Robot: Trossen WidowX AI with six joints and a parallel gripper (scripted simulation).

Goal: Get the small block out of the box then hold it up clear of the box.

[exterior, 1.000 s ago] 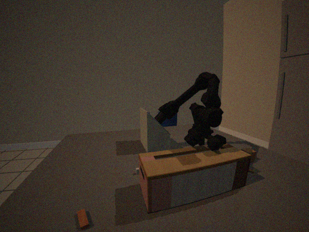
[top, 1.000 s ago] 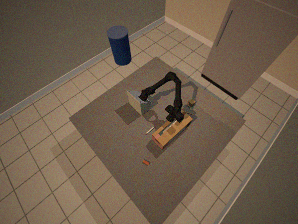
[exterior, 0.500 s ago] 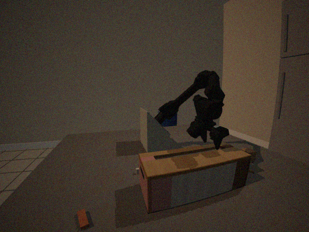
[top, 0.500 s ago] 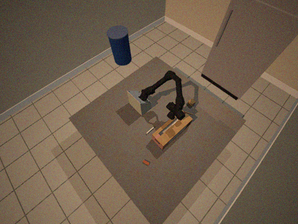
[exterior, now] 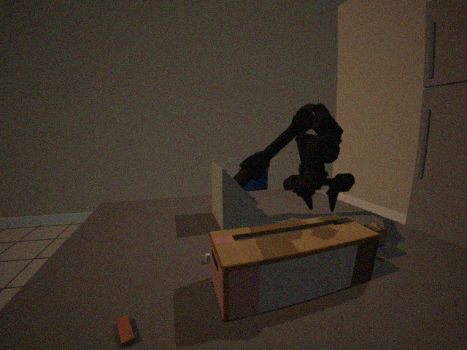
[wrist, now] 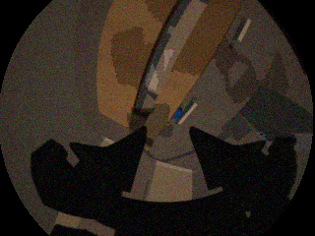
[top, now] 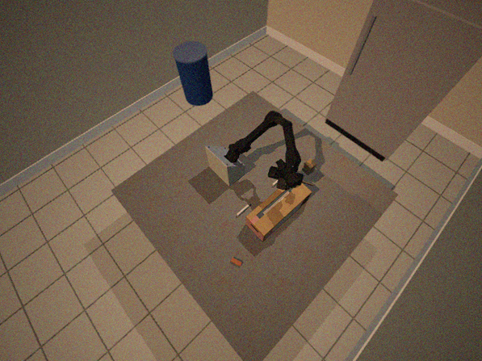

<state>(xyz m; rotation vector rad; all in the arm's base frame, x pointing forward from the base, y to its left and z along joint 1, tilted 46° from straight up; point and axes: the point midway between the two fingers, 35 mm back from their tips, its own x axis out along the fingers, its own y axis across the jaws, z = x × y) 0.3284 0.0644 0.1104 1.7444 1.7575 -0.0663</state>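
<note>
Now: gripper tip 3 cm past the blue block, 4 cm to the right of it and 13 cm above it. The rest, counted from my gripper tip: tan cube 1 cm ahead, 25 cm to the left, 12 cm below.
</note>
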